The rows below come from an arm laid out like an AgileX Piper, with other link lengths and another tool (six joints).
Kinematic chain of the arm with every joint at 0, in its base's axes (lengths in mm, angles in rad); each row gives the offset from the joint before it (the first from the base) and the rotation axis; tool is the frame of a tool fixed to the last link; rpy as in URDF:
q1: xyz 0 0 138.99 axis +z
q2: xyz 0 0 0 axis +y
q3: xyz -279.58 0 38.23 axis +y
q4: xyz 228.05 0 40.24 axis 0.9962 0 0.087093
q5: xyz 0 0 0 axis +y
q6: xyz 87.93 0 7.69 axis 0.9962 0 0.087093
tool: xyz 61.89 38 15.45 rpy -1.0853 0.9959 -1.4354
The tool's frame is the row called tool.
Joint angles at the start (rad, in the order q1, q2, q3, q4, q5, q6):
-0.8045 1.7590 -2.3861 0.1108 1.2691 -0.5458
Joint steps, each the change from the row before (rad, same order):
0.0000 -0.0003 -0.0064 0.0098 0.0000 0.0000
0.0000 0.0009 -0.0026 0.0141 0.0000 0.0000
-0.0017 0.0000 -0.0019 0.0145 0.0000 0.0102
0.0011 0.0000 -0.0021 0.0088 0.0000 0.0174
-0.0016 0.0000 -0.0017 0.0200 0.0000 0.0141
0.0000 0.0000 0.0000 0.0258 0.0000 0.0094
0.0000 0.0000 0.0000 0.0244 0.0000 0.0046
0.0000 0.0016 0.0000 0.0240 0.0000 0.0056
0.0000 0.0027 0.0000 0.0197 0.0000 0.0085
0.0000 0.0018 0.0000 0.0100 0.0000 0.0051
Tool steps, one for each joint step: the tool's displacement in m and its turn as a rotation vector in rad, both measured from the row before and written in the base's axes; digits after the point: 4 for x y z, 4 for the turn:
0.0003 0.0017 0.0023 0.0003 -0.0100 0.0064
0.0011 0.0017 0.0010 0.0061 -0.0088 0.0093
0.0008 0.0014 0.0015 0.0131 -0.0144 0.0027
0.0011 0.0014 0.0016 0.0151 -0.0151 -0.0019
0.0012 0.0020 0.0019 0.0190 -0.0190 0.0046
0.0019 0.0032 0.0016 0.0201 -0.0185 0.0125
0.0017 0.0031 0.0014 0.0160 -0.0153 0.0140
0.0020 0.0026 0.0009 0.0177 -0.0143 0.0132
0.0020 0.0017 0.0004 0.0186 -0.0124 0.0089
0.0011 0.0008 0.0001 0.0104 -0.0063 0.0041

